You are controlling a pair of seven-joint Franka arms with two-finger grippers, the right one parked.
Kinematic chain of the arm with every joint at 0, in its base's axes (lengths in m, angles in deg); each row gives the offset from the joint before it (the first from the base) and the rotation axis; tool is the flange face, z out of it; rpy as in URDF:
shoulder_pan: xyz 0 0 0.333 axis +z
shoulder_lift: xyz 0 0 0 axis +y
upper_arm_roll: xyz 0 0 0.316 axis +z
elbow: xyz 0.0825 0 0 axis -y
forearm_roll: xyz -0.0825 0 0.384 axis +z
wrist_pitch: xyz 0 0 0 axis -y
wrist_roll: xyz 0.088 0 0 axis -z
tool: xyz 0 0 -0.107 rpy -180 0 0
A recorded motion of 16 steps. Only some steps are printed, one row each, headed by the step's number.
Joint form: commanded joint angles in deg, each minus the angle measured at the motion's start. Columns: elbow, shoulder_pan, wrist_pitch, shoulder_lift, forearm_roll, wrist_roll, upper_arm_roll.
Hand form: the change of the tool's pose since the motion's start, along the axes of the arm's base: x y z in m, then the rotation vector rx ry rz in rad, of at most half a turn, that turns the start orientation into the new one. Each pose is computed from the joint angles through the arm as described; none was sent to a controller.
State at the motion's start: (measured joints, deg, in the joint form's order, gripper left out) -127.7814 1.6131 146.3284 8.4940 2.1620 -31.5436 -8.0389
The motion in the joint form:
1: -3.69 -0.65 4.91 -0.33 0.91 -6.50 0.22
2: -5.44 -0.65 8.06 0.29 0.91 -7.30 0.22
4: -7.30 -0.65 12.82 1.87 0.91 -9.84 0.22
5: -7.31 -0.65 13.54 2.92 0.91 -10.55 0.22
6: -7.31 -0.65 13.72 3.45 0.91 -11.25 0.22
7: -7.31 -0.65 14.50 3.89 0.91 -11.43 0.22
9: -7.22 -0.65 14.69 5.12 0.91 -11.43 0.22
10: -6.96 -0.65 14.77 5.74 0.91 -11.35 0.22
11: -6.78 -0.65 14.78 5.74 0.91 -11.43 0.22
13: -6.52 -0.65 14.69 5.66 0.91 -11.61 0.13
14: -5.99 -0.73 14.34 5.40 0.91 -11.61 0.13
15: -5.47 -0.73 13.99 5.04 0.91 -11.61 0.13
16: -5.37 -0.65 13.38 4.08 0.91 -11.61 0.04
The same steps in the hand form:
1: -0.0134 -0.0039 -0.0151 -0.0155 -0.0259 0.0899
2: -0.0191 -0.0038 -0.0277 -0.0242 -0.0385 0.1022
4: -0.0246 -0.0040 -0.0463 -0.0444 -0.0589 0.1440
5: -0.0248 -0.0042 -0.0547 -0.0488 -0.0523 0.1562
6: -0.0251 -0.0042 -0.0593 -0.0514 -0.0458 0.1684
7: -0.0245 -0.0044 -0.0618 -0.0548 -0.0513 0.1713
9: -0.0253 -0.0045 -0.0722 -0.0545 -0.0346 0.1719
10: -0.0244 -0.0047 -0.0761 -0.0547 -0.0296 0.1708
11: -0.0232 -0.0048 -0.0749 -0.0556 -0.0328 0.1722
13: -0.0217 -0.0057 -0.0725 -0.0573 -0.0370 0.1738
14: -0.0186 -0.0067 -0.0672 -0.0580 -0.0446 0.1725
15: -0.0153 -0.0069 -0.0610 -0.0588 -0.0539 0.1725
16: -0.0145 -0.0069 -0.0524 -0.0580 -0.0620 0.1721

